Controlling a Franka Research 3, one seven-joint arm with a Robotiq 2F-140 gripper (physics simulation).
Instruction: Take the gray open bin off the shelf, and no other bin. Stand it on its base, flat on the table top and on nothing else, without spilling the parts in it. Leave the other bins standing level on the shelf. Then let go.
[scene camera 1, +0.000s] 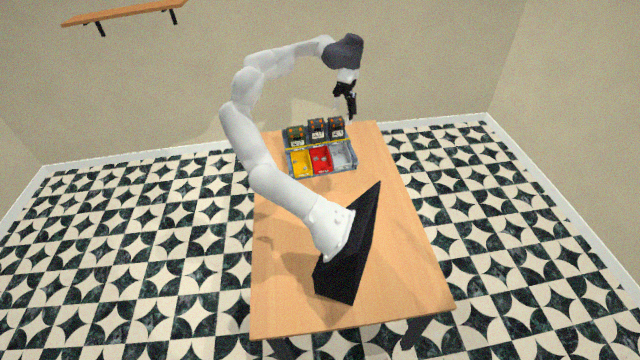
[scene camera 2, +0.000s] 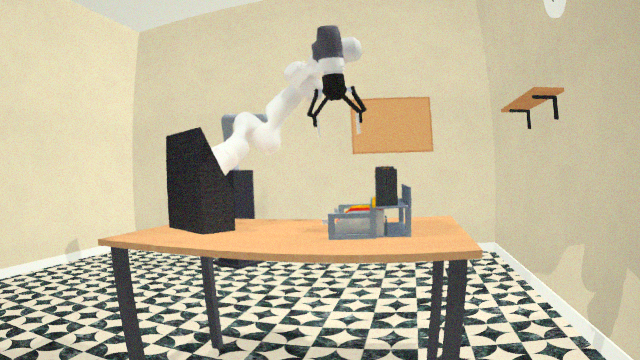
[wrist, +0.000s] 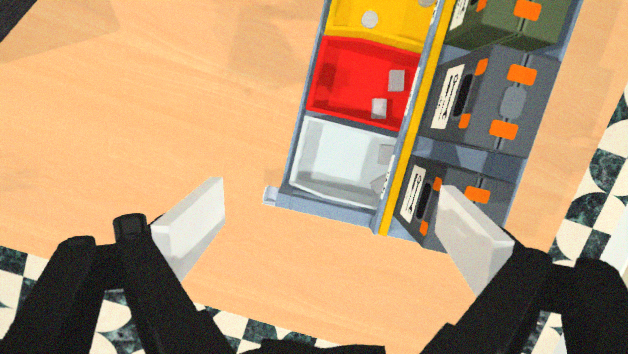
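The light gray open bin (scene camera 1: 343, 154) (scene camera 2: 352, 225) (wrist: 340, 155) sits in the right-hand front bay of the slate-blue shelf (scene camera 2: 331, 230) (wrist: 320, 209), beside the red bin (scene camera 1: 321, 161) (wrist: 350, 75). The wrist view shows gray parts at one end inside it. The yellow bin (scene camera 1: 301, 164) (wrist: 392, 25) is beyond the red one; both hold small gray parts. My gripper (scene camera 1: 343, 112) (scene camera 2: 339, 132) (wrist: 329, 204) is open and empty, pointing down, high above the shelf's gray-bin end. In the wrist view its fingers appear on either side of that end, touching nothing.
Two dark gray cases (scene camera 1: 316, 129) (wrist: 500, 100) and a green case (scene camera 1: 296, 137) (wrist: 510, 32) stand on the raised rear tier behind a yellow bar (wrist: 417, 120). The black arm stand (scene camera 1: 345, 275) (scene camera 2: 200, 190) is on the wooden table (scene camera 1: 285, 300) (scene camera 2: 280, 240) (wrist: 150, 125).
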